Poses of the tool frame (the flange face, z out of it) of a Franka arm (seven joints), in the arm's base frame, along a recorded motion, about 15 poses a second.
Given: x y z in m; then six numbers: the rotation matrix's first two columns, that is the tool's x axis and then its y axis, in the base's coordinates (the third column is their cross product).
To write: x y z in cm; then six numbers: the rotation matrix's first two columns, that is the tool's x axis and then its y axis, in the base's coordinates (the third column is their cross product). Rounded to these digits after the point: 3 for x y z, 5 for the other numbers.
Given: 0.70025 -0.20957 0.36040 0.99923 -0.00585 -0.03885 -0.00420 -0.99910 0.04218
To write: 70.025 -20.957 36.040 0.99923 -0.00585 -0.03885 -0.00420 -0.99910 0.04218
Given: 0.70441 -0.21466 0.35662 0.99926 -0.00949 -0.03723 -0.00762 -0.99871 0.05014
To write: 70.441 -21.466 35.662 0.99926 -0.00949 -0.03723 -0.00762 -0.99871 0.05014
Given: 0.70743 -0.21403 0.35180 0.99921 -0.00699 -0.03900 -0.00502 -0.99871 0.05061
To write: 70.743 -21.403 35.180 0.99921 -0.00699 -0.03900 -0.00502 -0.99871 0.05061
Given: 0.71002 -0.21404 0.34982 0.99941 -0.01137 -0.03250 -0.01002 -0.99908 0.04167
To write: 71.002 -21.404 34.982 0.99941 -0.01137 -0.03250 -0.01002 -0.99908 0.04167
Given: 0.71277 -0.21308 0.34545 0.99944 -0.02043 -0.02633 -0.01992 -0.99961 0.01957
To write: 71.277 -21.308 34.545 0.99944 -0.02043 -0.02633 -0.01992 -0.99961 0.01957
